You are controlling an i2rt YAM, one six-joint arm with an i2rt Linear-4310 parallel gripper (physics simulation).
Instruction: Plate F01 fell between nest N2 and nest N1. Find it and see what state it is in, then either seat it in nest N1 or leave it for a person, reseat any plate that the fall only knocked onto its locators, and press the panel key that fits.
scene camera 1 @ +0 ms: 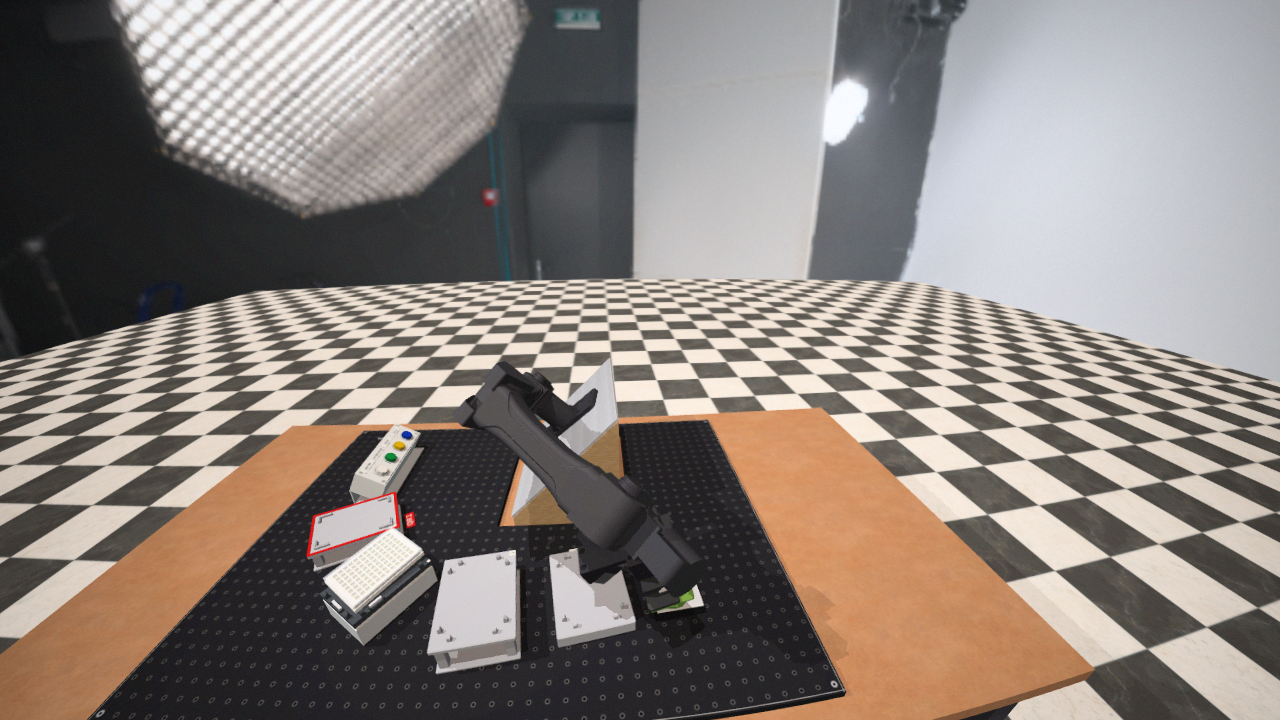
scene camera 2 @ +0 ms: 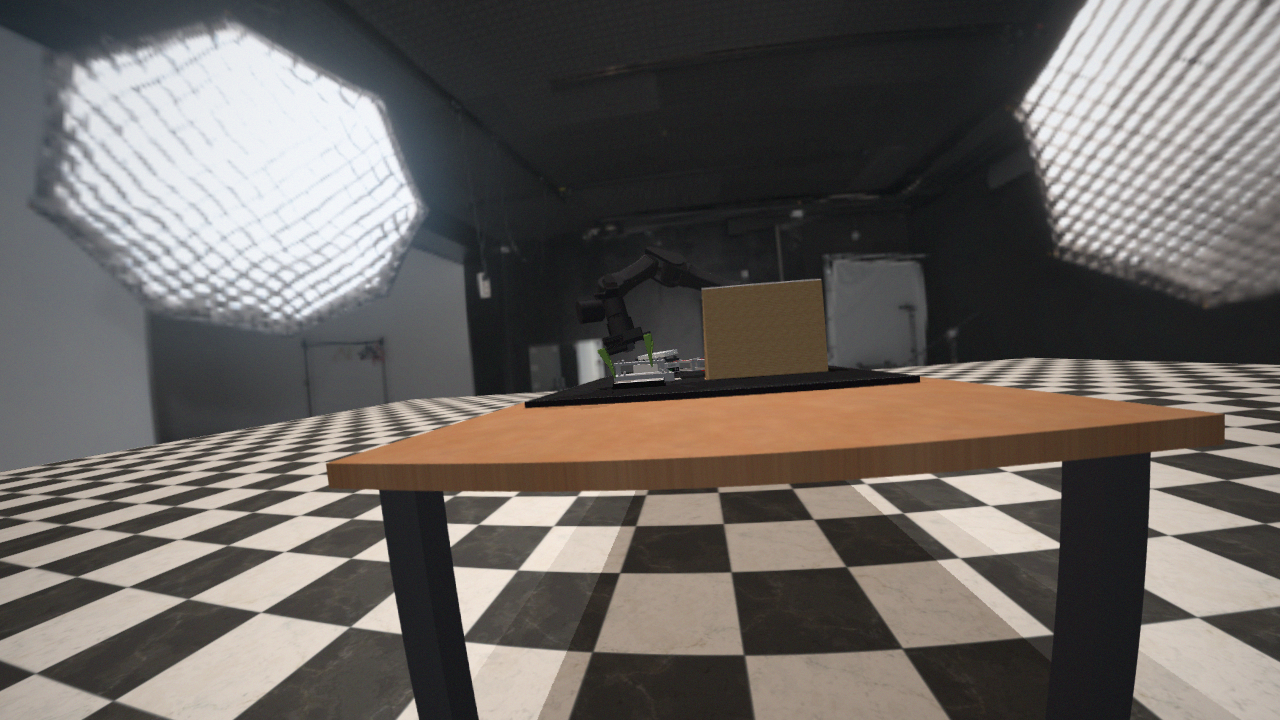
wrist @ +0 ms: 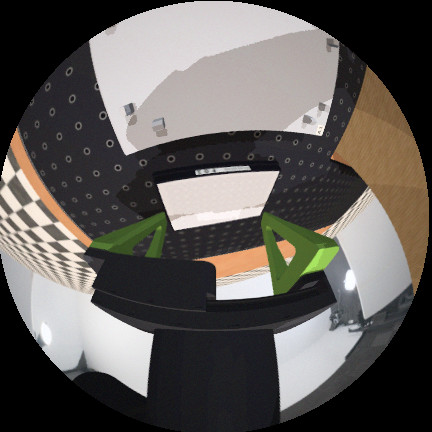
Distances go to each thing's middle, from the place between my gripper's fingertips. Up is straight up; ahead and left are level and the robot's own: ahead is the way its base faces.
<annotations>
My hand is 30 mm above the dark-framed plate [scene camera 1: 696, 606] and 10 mm past it. From my hand the other things lie so: nest N2 [scene camera 1: 583, 612]: 140 mm to the right, 20 mm below; then white well plate on holder [scene camera 1: 378, 613]: 490 mm to the right, 50 mm ahead, 10 mm above.
</annotations>
